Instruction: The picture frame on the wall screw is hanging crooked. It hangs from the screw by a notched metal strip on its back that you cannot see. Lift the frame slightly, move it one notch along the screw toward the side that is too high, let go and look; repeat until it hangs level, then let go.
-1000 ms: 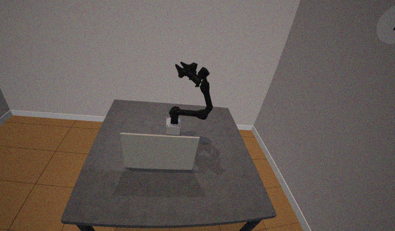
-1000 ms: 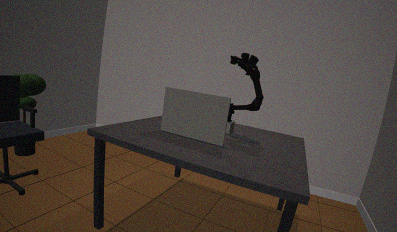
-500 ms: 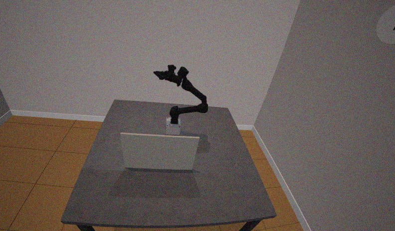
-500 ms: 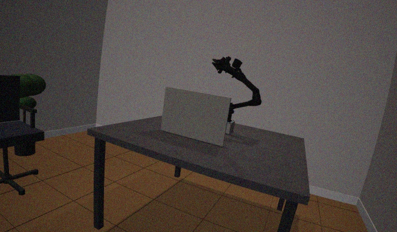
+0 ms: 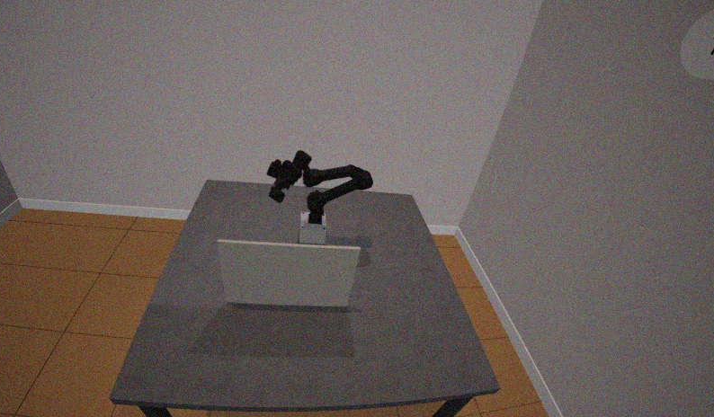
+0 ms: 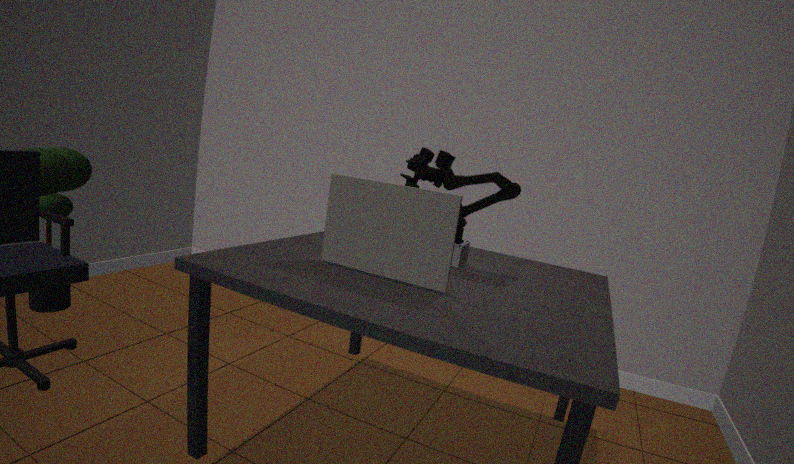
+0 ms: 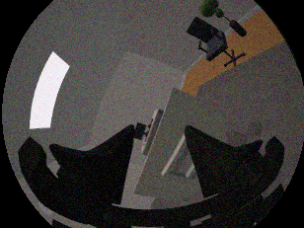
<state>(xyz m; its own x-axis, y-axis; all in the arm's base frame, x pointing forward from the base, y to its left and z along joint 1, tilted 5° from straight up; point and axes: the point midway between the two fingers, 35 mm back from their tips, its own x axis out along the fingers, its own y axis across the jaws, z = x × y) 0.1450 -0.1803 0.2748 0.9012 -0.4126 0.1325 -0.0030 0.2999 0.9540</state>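
Now: gripper tip 23 cm short of the picture frame, 19 cm above it and 10 cm to the right of it. The rest, counted from my gripper tip: grey wall panel: 24 cm ahead, 20 cm below, 9 cm to the left.
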